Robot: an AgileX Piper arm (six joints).
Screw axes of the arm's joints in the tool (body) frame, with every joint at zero. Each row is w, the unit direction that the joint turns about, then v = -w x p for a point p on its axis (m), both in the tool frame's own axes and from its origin. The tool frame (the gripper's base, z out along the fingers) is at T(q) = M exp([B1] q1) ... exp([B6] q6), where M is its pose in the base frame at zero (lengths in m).
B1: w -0.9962 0 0.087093 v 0 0.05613 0
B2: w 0 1 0 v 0.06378 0 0.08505
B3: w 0 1 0 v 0.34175 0 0.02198
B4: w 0 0 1 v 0 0 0
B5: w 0 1 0 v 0.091 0 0
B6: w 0 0 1 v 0 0 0
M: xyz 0.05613 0 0.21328 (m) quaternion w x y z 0.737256 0 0.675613 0
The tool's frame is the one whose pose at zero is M.
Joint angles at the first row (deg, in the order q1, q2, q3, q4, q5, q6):
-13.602 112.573 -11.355 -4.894 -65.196 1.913
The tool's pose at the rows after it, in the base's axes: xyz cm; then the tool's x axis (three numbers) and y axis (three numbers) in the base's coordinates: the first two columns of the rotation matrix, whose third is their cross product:
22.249 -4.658 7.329 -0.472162 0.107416 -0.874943 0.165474 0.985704 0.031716
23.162 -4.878 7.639 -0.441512 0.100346 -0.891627 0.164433 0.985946 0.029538
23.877 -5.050 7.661 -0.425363 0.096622 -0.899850 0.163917 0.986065 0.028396
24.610 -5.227 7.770 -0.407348 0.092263 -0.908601 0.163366 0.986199 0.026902
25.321 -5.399 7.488 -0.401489 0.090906 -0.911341 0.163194 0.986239 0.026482
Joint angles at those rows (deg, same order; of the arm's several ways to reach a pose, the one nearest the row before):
-13.601 112.574 -13.427 -4.893 -65.241 1.672
-13.603 112.573 -15.221 -4.895 -65.487 1.672
-13.602 113.166 -16.741 -4.894 -65.621 1.672
-13.601 113.542 -18.292 -4.893 -65.620 1.672
-13.602 114.867 -19.954 -4.893 -65.662 1.672

